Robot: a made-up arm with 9 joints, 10 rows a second.
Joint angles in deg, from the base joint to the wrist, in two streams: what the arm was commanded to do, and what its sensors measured. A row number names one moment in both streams.
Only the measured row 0 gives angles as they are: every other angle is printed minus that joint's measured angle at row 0.
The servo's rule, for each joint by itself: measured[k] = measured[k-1] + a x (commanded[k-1-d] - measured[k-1]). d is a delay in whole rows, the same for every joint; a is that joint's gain. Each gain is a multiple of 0.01, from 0.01 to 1. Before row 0 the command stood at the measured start. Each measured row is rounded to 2 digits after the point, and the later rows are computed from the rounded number. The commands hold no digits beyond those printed.
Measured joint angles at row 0:
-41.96, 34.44, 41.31, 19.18, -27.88, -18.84, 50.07, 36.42, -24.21
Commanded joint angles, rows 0 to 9:
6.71, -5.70, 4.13, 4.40, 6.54, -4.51, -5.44, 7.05, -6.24
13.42, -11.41, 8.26, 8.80, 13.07, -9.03, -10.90, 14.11, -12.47
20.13, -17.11, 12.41, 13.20, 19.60, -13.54, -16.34, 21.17, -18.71
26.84, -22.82, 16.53, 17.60, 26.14, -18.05, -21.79, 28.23, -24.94
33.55, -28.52, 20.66, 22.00, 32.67, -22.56, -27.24, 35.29, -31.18
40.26, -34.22, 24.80, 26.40, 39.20, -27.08, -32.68, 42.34, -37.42
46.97, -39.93, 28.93, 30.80, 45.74, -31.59, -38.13, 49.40, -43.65
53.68, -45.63, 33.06, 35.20, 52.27, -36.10, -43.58, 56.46, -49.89
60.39, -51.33, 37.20, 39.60, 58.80, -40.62, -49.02, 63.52, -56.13
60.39, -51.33, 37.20, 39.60, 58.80, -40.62, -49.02, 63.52, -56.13
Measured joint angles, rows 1 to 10:
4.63, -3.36, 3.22, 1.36, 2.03, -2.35, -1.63, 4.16, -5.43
10.70, -8.11, 7.15, 3.67, 5.45, -5.82, -4.41, 10.03, -11.55
17.21, -13.42, 11.25, 6.62, 9.84, -9.83, -7.99, 16.60, -17.78
23.85, -18.97, 15.37, 10.02, 14.89, -14.10, -12.13, 23.46, -24.01
30.54, -24.60, 19.50, 13.73, 20.40, -18.50, -16.66, 30.44, -30.25
37.25, -30.28, 23.63, 17.66, 26.23, -22.96, -21.47, 37.46, -36.49
43.96, -35.97, 27.76, 21.73, 32.28, -27.45, -26.47, 44.50, -42.72
50.67, -41.67, 31.89, 25.91, 38.48, -31.95, -31.60, 51.56, -48.96
57.38, -47.37, 36.03, 30.15, 44.78, -36.46, -36.83, 58.62, -55.20
59.46, -49.71, 36.94, 33.08, 49.13, -38.62, -40.49, 61.51, -56.01
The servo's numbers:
d 0
a 0.69 0.59 0.78 0.31 0.31 0.52 0.30 0.59 0.87

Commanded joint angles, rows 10 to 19:
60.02, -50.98, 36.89, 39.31, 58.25, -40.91, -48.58, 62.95, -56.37
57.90, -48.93, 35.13, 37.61, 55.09, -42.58, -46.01, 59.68, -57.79
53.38, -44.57, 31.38, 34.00, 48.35, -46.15, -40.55, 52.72, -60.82
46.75, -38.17, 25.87, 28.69, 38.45, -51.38, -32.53, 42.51, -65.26
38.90, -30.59, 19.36, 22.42, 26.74, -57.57, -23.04, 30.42, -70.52
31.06, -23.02, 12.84, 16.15, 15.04, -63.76, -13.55, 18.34, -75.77
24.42, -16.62, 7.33, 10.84, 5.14, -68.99, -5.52, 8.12, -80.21
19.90, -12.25, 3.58, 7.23, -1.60, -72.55, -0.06, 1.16, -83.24
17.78, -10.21, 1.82, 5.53, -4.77, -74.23, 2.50, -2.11, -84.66
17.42, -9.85, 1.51, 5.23, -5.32, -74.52, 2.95, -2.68, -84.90
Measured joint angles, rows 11 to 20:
59.85, -50.46, 36.90, 35.01, 51.96, -39.81, -42.92, 62.36, -56.32
58.50, -49.56, 35.52, 35.82, 52.93, -41.25, -43.85, 60.78, -57.60
54.97, -46.62, 32.29, 35.26, 51.51, -43.80, -42.86, 56.02, -60.40
49.30, -41.63, 27.28, 33.22, 47.46, -47.74, -39.76, 48.05, -64.63
42.12, -35.12, 21.10, 29.87, 41.04, -52.85, -34.74, 37.65, -69.75
34.49, -27.98, 14.66, 25.62, 32.98, -58.52, -28.38, 26.26, -74.99
27.54, -21.28, 8.94, 21.04, 24.35, -63.96, -21.52, 15.56, -79.53
22.27, -15.95, 4.76, 16.76, 16.31, -68.43, -15.08, 7.06, -82.76
19.17, -12.56, 2.47, 13.28, 9.78, -71.45, -9.81, 1.65, -84.41
17.96, -10.96, 1.72, 10.78, 5.10, -73.05, -5.98, -0.90, -84.84

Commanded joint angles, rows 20 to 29:
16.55, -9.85, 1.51, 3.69, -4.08, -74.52, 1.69, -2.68, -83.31
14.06, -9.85, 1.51, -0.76, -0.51, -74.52, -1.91, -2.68, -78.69
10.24, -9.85, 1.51, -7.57, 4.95, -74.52, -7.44, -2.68, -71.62
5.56, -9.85, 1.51, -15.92, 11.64, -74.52, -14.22, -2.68, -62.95
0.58, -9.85, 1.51, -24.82, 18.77, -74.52, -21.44, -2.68, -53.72
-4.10, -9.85, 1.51, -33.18, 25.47, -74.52, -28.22, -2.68, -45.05
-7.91, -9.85, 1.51, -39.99, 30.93, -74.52, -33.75, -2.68, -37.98
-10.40, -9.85, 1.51, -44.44, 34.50, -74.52, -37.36, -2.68, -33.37
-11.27, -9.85, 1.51, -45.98, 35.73, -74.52, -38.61, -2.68, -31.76
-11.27, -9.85, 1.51, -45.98, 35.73, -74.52, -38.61, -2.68, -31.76
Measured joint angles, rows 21 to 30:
16.99, -10.31, 1.56, 8.58, 2.25, -73.81, -3.68, -1.95, -83.51
14.97, -10.04, 1.52, 5.68, 1.39, -74.18, -3.15, -2.38, -79.32
11.71, -9.93, 1.51, 1.57, 2.49, -74.36, -4.44, -2.56, -72.62
7.47, -9.88, 1.51, -3.85, 5.33, -74.44, -7.37, -2.63, -64.21
2.72, -9.86, 1.51, -10.35, 9.50, -74.48, -11.59, -2.66, -55.08
-1.99, -9.85, 1.51, -17.43, 14.45, -74.50, -16.58, -2.67, -46.35
-6.07, -9.85, 1.51, -24.42, 19.56, -74.51, -21.73, -2.68, -39.07
-9.06, -9.85, 1.51, -30.63, 24.19, -74.52, -26.42, -2.68, -34.11
-10.58, -9.85, 1.51, -35.39, 27.77, -74.52, -30.08, -2.68, -32.07
-11.06, -9.85, 1.51, -38.67, 30.24, -74.52, -32.64, -2.68, -31.80

